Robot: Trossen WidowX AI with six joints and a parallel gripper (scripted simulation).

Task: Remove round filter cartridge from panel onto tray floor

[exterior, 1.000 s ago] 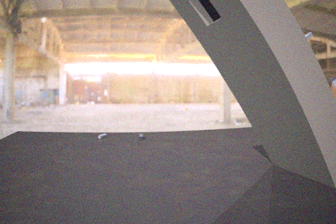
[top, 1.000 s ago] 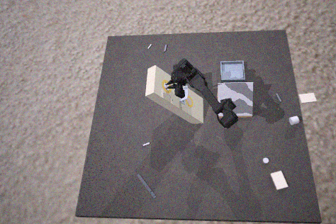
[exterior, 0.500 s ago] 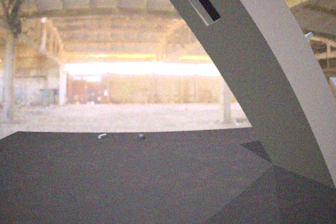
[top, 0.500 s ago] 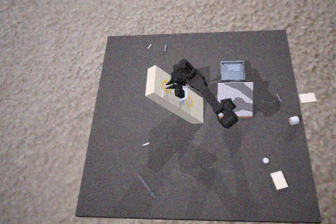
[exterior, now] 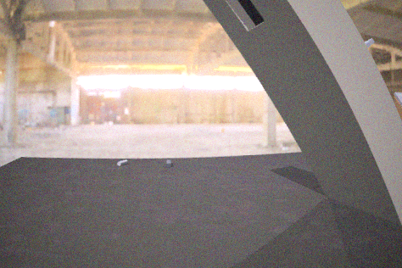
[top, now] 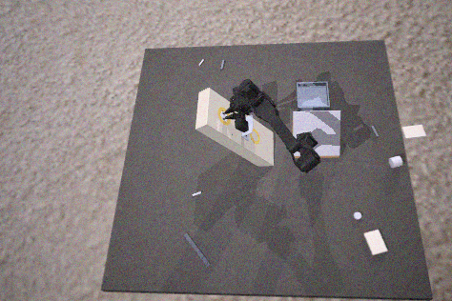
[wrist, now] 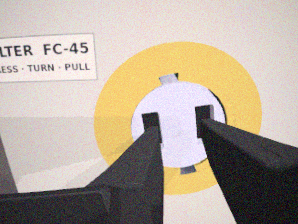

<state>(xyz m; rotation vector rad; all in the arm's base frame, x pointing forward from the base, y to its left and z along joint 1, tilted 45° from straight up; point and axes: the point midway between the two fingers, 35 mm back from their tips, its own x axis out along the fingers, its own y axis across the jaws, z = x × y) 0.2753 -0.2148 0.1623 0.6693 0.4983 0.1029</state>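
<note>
Right now my gripper tip is 2 cm short of the round filter cartridge and 1 cm above it. Round my gripper tip: glass-walled tray: 43 cm behind, 23 cm to the right, 28 cm below.
</note>
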